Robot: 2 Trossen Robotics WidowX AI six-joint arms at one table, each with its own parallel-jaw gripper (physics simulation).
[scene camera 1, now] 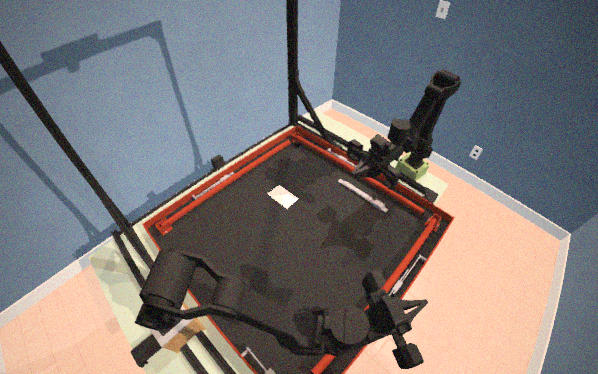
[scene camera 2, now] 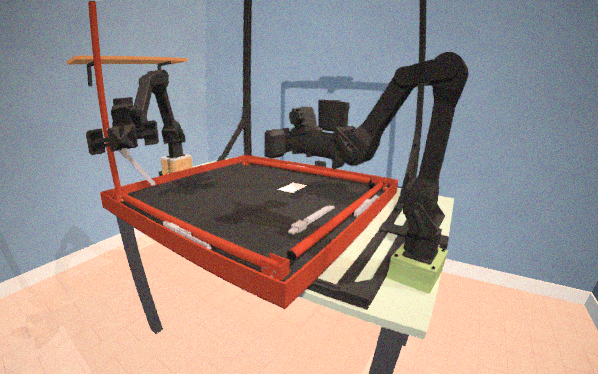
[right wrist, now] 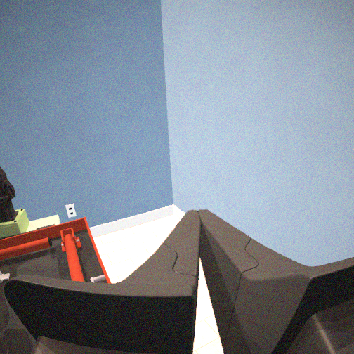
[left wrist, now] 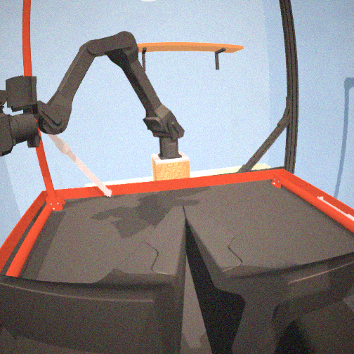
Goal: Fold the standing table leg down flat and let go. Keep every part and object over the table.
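Note:
The standing table leg, a red tube, rises upright from one corner of the upturned table. Its pale brace slants down to the rim. My right gripper is shut and empty. In scene camera 2 it overlaps the leg's lower half; contact cannot be told. The leg's upright length does not show in scene camera 1 or the right wrist view. My left gripper is shut and empty, above the table near the upper right rim in scene camera 1, well apart from the leg.
Other red legs lie flat along the rims. A loose pale bar and a white card lie on the dark panel. Dark frame posts stand behind; an orange shelf hangs on the wall.

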